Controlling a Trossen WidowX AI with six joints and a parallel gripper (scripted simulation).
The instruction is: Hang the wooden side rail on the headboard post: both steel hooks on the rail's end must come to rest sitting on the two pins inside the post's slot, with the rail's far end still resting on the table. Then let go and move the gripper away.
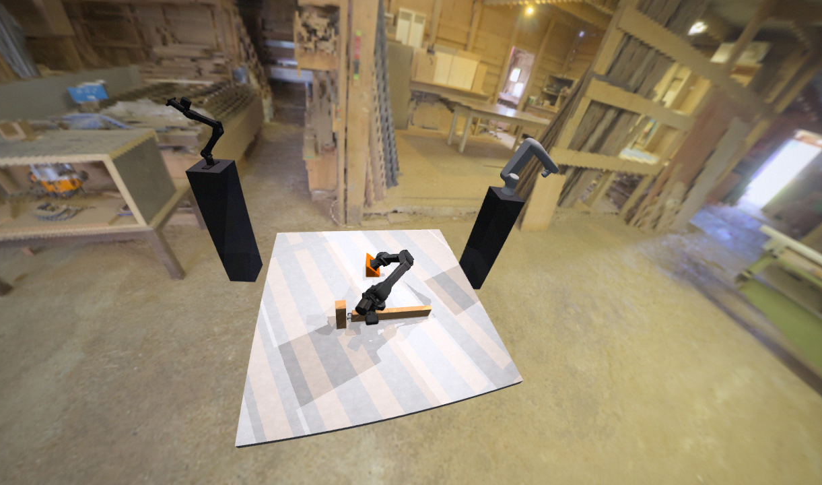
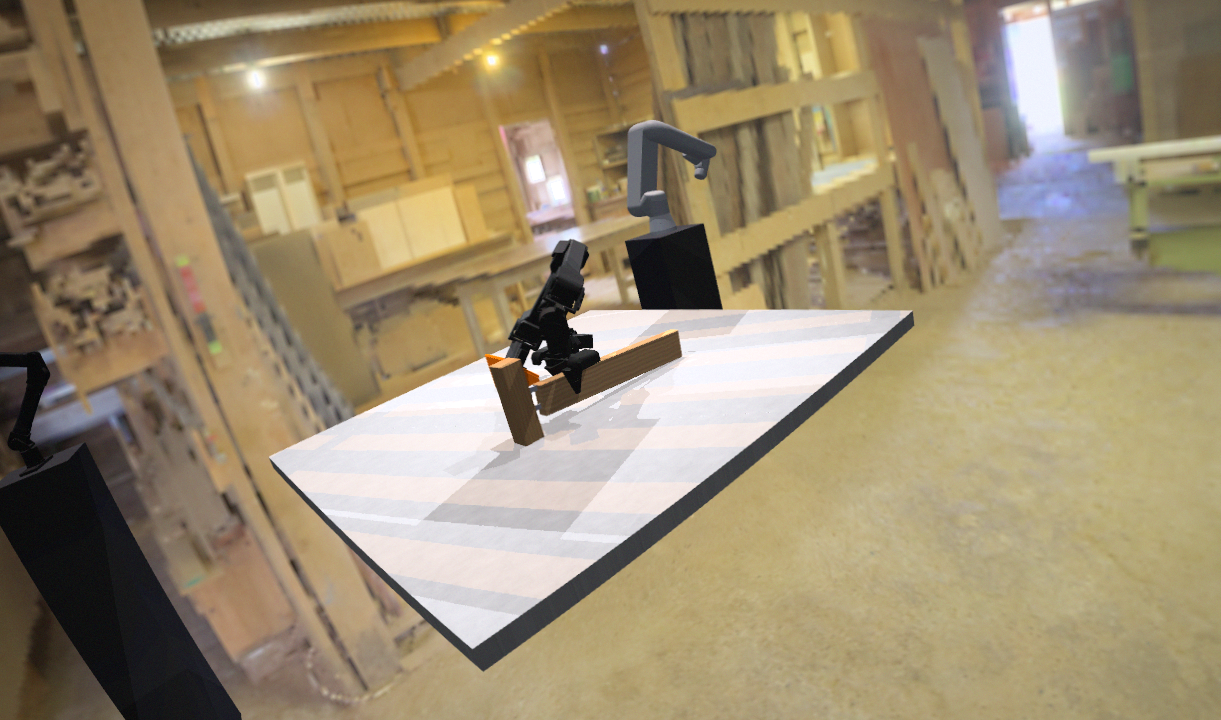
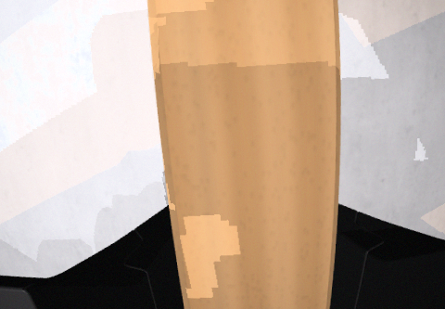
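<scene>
Now: gripper tip 20 mm short of the headboard post, 140 mm to the left of it and 40 mm below it.
</scene>
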